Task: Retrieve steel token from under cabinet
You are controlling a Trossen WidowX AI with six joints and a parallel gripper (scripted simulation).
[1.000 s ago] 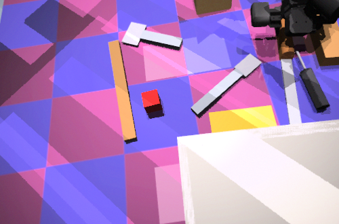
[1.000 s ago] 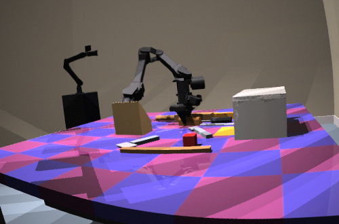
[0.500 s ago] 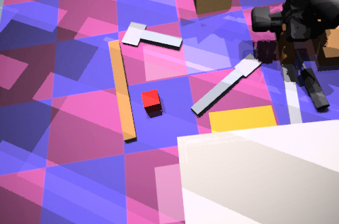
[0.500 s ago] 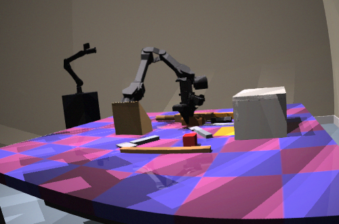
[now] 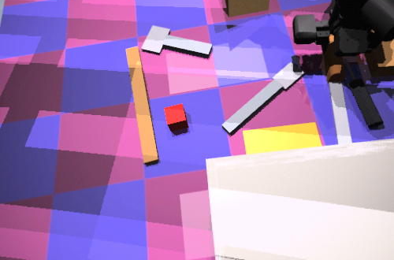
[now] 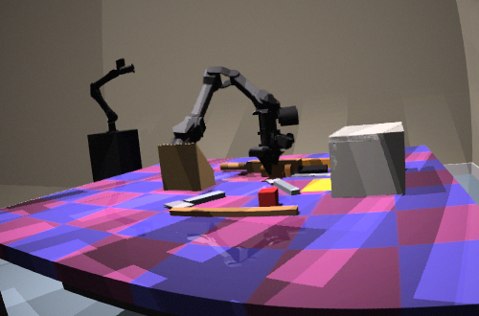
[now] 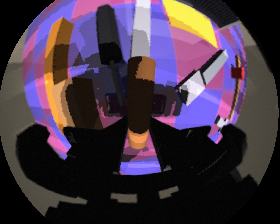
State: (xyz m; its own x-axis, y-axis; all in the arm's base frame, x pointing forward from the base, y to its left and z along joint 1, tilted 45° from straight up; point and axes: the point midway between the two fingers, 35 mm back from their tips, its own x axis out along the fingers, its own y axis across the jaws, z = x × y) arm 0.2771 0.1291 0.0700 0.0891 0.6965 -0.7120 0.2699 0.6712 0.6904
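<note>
Now: gripper tip 100 mm short of the black screwdriver and 10 mm to the right of it. Also, from my gripper tip: grey t-shaped tool 140 mm behind, 350 mm to the right; wooden block 90 mm behind, 110 mm to the left, 10 mm above; grey paddle-ended bar 60 mm ahead, 160 mm to the right.
</note>
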